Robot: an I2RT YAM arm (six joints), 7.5 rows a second.
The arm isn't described. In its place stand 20 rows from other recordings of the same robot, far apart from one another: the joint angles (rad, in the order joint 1, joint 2, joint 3, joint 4, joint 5, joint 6), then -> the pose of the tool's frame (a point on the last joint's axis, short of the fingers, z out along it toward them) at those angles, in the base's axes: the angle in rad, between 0 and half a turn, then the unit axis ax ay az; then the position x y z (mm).
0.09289 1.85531 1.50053 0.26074 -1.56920 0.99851 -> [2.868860, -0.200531, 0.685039, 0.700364, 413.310, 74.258, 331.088]
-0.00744 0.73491 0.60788 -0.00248 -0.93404 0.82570 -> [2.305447, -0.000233, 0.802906, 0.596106, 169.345, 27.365, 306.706]
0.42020 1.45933 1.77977 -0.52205 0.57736 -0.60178 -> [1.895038, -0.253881, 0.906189, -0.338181, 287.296, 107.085, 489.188]
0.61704 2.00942 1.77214 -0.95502 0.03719 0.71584 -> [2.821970, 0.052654, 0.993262, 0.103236, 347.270, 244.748, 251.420]
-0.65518 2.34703 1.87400 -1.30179 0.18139 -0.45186 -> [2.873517, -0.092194, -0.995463, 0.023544, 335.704, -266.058, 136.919]
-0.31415 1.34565 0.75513 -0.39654 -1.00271 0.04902 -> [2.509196, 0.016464, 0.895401, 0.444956, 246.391, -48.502, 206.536]
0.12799 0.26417 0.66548 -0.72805 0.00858 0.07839 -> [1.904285, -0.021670, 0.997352, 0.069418, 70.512, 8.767, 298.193]
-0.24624 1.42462 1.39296 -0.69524 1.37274 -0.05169 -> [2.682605, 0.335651, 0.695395, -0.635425, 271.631, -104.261, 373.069]
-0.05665 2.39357 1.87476 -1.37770 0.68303 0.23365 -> [2.895035, -0.081370, -0.934953, 0.345314, 421.567, -46.412, 127.423]
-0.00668 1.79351 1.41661 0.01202 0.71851 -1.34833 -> [2.673111, -0.332230, 0.748366, -0.574083, 422.193, -26.255, 300.631]
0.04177 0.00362 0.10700 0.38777 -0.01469 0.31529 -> [1.134163, 0.118826, 0.949472, 0.290487, 90.040, 4.287, 251.109]
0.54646 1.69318 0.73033 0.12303 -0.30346 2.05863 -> [3.056615, -0.594636, -0.709371, -0.378420, 262.317, 172.005, 128.308]
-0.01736 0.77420 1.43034 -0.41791 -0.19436 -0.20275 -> [1.338561, -0.214189, 0.975870, -0.042436, 94.724, 5.232, 520.787]
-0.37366 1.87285 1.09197 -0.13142 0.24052 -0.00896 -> [2.545708, 0.218118, 0.959096, -0.180441, 351.830, -147.054, 149.838]
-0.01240 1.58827 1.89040 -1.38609 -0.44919 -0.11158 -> [2.640554, -0.103751, 0.972684, 0.207657, 290.453, 11.858, 413.899]
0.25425 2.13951 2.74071 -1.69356 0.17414 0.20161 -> [2.638234, -0.005032, 0.999540, -0.029904, 369.810, 89.731, 427.189]
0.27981 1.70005 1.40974 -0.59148 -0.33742 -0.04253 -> [2.507235, -0.215629, 0.954359, 0.206648, 356.540, 114.714, 279.609]
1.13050 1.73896 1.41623 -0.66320 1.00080 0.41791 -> [2.089685, -0.188959, 0.966208, -0.175321, 183.542, 319.248, 275.259]
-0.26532 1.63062 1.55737 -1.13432 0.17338 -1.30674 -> [3.007689, -0.474975, 0.859701, -0.187914, 310.346, -90.693, 316.988]
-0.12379 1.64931 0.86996 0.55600 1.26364 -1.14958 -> [2.880050, 0.011715, 0.736597, -0.676230, 333.028, -75.632, 228.406]
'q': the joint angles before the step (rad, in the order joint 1, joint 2, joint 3, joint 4, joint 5, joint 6). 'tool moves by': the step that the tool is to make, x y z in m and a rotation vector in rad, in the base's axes. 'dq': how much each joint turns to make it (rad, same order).
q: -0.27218, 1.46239, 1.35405, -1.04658, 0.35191, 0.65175
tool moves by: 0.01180, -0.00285, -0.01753, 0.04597, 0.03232, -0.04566
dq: -0.00037, 0.06370, -0.00040, 0.00078, -0.01601, 0.05876
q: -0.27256, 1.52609, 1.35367, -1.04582, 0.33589, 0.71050
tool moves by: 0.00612, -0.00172, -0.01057, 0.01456, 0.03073, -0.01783
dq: 0.00001, 0.03778, 0.00037, -0.00265, 0.00039, 0.01985
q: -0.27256, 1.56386, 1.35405, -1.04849, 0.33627, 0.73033
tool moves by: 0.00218, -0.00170, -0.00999, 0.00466, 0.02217, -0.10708
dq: -0.00002, 0.03321, -0.00038, -0.02669, 0.03128, 0.10910
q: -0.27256, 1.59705, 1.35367, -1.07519, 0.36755, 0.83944
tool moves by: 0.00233, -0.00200, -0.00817, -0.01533, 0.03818, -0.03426
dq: -0.00078, 0.02861, 0.00000, -0.01487, 0.03204, 0.02897
